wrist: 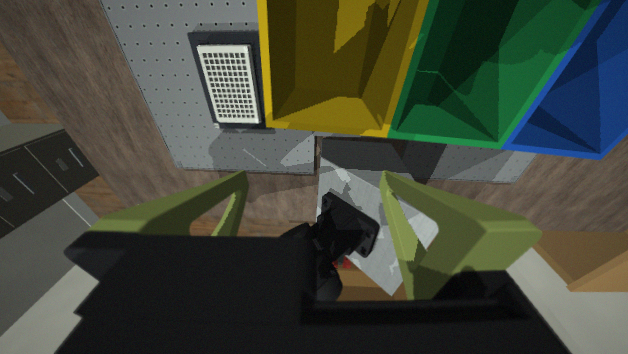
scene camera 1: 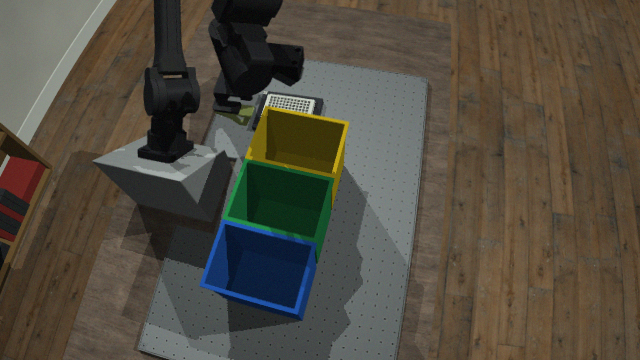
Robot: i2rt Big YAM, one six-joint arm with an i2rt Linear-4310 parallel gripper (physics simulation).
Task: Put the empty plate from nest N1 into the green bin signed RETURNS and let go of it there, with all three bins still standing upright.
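Where they show: gripper, between the fingertips: [wrist: 314,177] [scene camera 1: 250,102]; arm's base, origin of its link: [wrist: 348,221] [scene camera 1: 166,152].
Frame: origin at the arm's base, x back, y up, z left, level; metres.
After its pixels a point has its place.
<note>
The white plate with a grid of wells [scene camera 1: 290,103] @[x -0.218, y -0.103, z 0.245 m] [wrist: 230,84] @[x -0.221, y -0.101, z 0.223 m] lies flat in its dark nest [scene camera 1: 319,104] @[x -0.290, y -0.115, z 0.263 m] [wrist: 225,37] @[x -0.289, y -0.115, z 0.221 m], beside the yellow bin. The nest's label cannot be read. The green bin [scene camera 1: 286,205] @[x -0.271, y -0.124, z -0.024 m] [wrist: 450,100] @[x -0.218, y -0.058, z -0.133 m] stands upright between the yellow bin [scene camera 1: 306,140] @[x -0.294, y -0.044, z 0.109 m] [wrist: 345,112] @[x -0.210, y 0.002, z 0.032 m] and the blue bin [scene camera 1: 270,272] @[x -0.272, y -0.124, z -0.184 m] [wrist: 575,110] @[x -0.228, y -0.001, z -0.264 m], both upright too. No sign shows on the green bin. My gripper [scene camera 1: 242,115] @[x -0.205, y 0.137, z 0.065 m] [wrist: 314,177] @[x -0.205, y 0.137, z 0.065 m] is open and empty, its olive fingers wide apart. In the scene view it appears to the left of the nest, partly hidden by the arm.
The bins and nest stand on a grey perforated board [scene camera 1: 385,150] @[x -0.477, y -0.126, z 0.166 m] [wrist: 150,75] @[x -0.232, y -0.126, z 0.388 m]. The arm's grey pedestal [scene camera 1: 155,167] @[x -0.027, y 0.064, z -0.067 m] [wrist: 370,200] @[x -0.077, y 0.020, z -0.023 m] is left of the bins in the scene view, near the board's edge. A wooden shelf with red items [scene camera 1: 22,182] is at the far left.
</note>
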